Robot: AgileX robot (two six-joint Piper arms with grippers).
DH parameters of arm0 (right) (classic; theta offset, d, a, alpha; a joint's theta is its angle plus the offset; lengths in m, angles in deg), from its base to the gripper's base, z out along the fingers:
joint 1: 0 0.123 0 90
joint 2: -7.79 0 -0.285 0
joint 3: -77.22 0 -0.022 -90
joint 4: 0 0.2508 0 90
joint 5: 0 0 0.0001 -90
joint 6: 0 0.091 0 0
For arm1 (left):
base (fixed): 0 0 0 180
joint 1: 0 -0.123 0 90
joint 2: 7.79 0 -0.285 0
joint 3: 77.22 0 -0.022 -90
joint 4: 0 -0.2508 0 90
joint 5: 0 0 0.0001 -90
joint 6: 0 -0.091 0 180
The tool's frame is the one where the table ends.
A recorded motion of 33 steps. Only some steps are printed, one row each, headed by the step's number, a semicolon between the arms.
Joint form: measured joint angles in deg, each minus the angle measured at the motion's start. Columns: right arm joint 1, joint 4, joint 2, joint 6, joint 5, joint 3; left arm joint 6, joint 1, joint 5, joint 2, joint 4, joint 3.
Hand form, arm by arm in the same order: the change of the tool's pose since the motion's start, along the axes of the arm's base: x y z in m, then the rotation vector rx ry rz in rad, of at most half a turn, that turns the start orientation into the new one. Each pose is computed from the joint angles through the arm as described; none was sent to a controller.
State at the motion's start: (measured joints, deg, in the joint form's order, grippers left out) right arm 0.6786 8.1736 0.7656 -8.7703 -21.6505 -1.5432; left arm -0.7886 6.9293 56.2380 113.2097 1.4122 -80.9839
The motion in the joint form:
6: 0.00 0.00 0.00 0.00 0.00 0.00; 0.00 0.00 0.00 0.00 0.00 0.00
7: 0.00 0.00 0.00 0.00 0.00 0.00; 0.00 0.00 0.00 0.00 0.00 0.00
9: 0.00 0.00 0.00 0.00 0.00 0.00; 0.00 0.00 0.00 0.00 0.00 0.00
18: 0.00 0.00 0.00 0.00 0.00 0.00; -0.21 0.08 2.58 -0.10 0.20 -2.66
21: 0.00 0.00 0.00 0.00 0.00 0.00; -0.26 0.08 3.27 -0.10 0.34 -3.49
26: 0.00 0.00 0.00 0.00 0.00 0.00; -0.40 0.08 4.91 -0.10 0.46 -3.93
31: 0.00 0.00 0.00 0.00 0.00 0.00; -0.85 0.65 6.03 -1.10 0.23 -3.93
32: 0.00 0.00 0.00 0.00 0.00 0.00; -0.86 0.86 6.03 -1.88 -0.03 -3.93
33: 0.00 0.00 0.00 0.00 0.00 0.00; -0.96 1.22 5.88 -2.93 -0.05 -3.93
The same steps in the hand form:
6: 0.0000 0.0000 0.0000 0.0000 0.0000 0.0000; 0.0000 0.0000 0.0000 0.0000 0.0000 0.0000
7: 0.0000 0.0000 0.0000 0.0000 0.0000 0.0000; 0.0000 0.0000 0.0000 0.0000 0.0000 0.0000
9: 0.0000 0.0000 0.0000 0.0000 0.0000 0.0000; 0.0000 0.0000 0.0000 0.0000 0.0000 0.0000
18: 0.0000 0.0000 0.0000 0.0000 0.0000 0.0000; 0.0040 -0.0014 0.0116 -0.0036 -0.0028 -0.0046
21: 0.0000 0.0000 0.0000 0.0000 0.0000 0.0000; 0.0054 -0.0018 0.0151 -0.0062 -0.0050 -0.0048
26: 0.0000 0.0000 0.0000 0.0000 0.0000 0.0000; 0.0041 -0.0018 0.0167 -0.0057 0.0160 -0.0071
31: 0.0000 0.0000 0.0000 0.0000 0.0000 0.0000; 0.0005 -0.0050 0.0234 -0.0011 0.0174 -0.0270
32: 0.0000 0.0000 0.0000 0.0000 0.0000 0.0000; -0.0008 -0.0059 0.0287 0.0015 0.0033 -0.0325
33: 0.0000 0.0000 0.0000 0.0000 0.0000 0.0000; -0.0026 -0.0081 0.0359 -0.0005 -0.0176 -0.0405

